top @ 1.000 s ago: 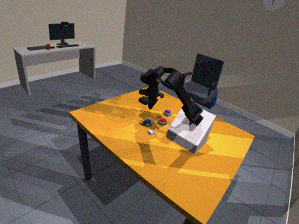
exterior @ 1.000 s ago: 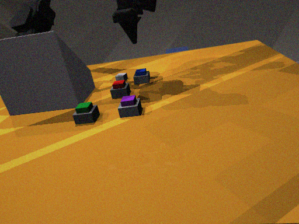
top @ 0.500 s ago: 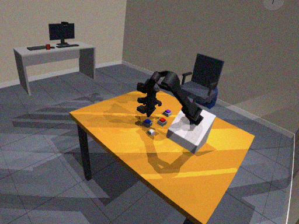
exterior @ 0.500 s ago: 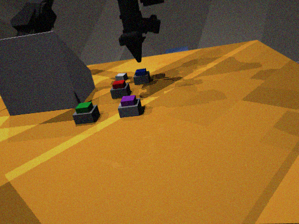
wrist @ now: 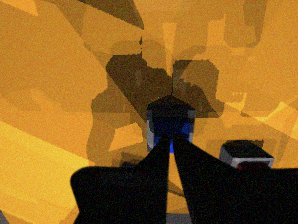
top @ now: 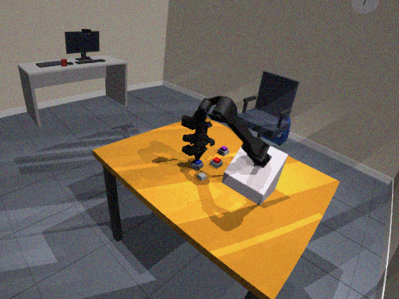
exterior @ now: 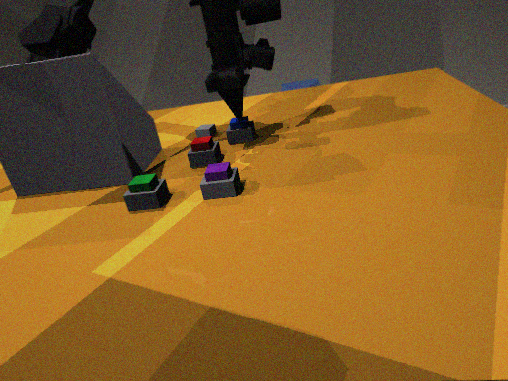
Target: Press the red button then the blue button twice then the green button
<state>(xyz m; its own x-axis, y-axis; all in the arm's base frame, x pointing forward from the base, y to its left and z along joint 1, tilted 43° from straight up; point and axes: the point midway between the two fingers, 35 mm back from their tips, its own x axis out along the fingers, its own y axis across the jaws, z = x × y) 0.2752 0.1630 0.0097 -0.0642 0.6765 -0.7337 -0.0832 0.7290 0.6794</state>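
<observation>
The blue button is 1 cm below my gripper tip. Round my gripper tip: red button: 10 cm to the right, 5 cm behind, 1 cm below; small grey block: 9 cm behind, 4 cm to the left, 3 cm below; purple button: 23 cm to the right, 1 cm below, 1 cm ahead.
</observation>
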